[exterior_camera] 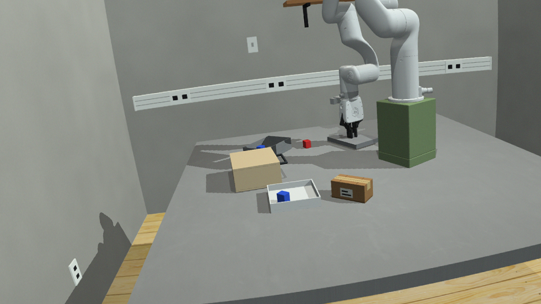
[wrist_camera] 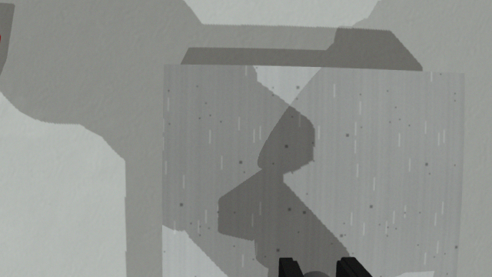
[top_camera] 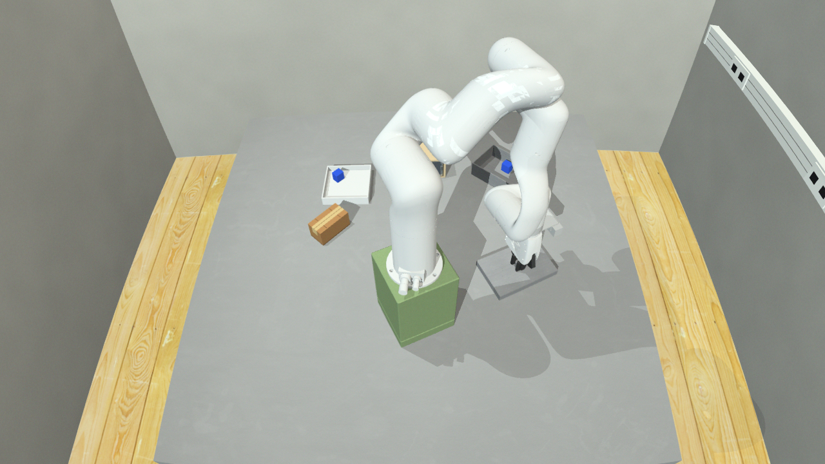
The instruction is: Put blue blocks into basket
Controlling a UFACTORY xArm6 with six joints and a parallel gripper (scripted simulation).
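My hand is 3 cm above the grey metal lid. Round my hand: light wooden cabinet 38 cm ahead, 34 cm to the left, 1 cm below; dark metal box 37 cm ahead, 4 cm to the left, 2 cm below; red block 20 cm ahead, 3 cm below.
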